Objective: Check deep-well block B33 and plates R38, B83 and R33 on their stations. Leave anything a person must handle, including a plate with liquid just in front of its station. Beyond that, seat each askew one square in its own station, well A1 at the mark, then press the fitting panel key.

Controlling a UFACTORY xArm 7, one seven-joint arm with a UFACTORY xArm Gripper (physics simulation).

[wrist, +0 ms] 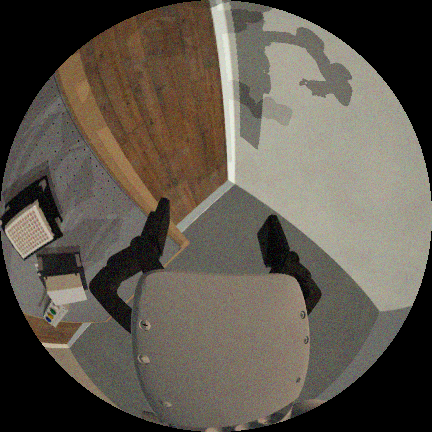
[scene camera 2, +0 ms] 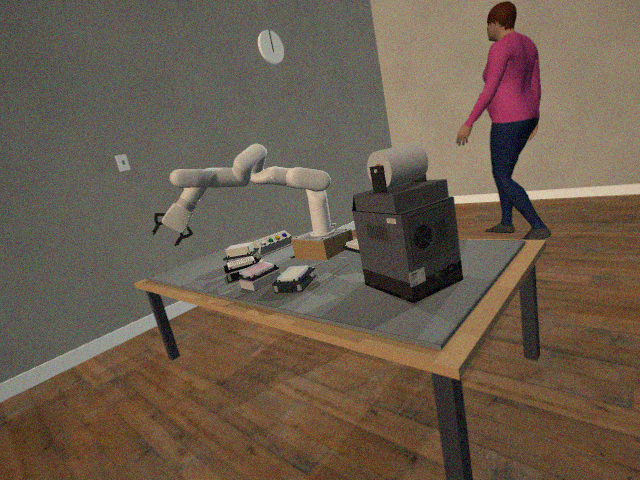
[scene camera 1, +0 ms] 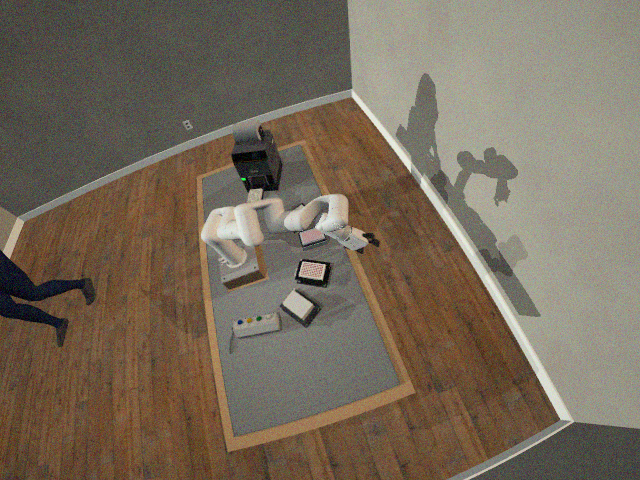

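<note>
My gripper [scene camera 1: 373, 238] [scene camera 2: 165, 238] [wrist: 218, 217] is open and empty, high beyond the table edge. A pink-topped plate [scene camera 1: 312, 237] [scene camera 2: 258, 269] is on a station partly behind the arm in scene camera 1. A red-dotted plate [scene camera 1: 313, 270] [scene camera 2: 241, 263] [wrist: 30, 230] is on a black station. A taller cream-topped block [scene camera 1: 299, 303] [scene camera 2: 240, 250] [wrist: 66, 290] is on a dark station turned against the table edges. A pale-topped plate [scene camera 2: 295, 273] is on the station nearest the black machine. Labels, A1 marks and exact seating are too small to read. The key panel [scene camera 1: 256, 324] [scene camera 2: 273, 238] has coloured keys.
The black machine [scene camera 1: 256, 165] [scene camera 2: 408, 242] carries a large white roll [scene camera 2: 400, 164]. A pale flat piece [scene camera 1: 254, 195] lies before it. The arm's wooden base [scene camera 1: 247, 279] [scene camera 2: 320, 246] stands behind the stations. A person [scene camera 1: 31, 294] [scene camera 2: 511, 77] is beyond the table.
</note>
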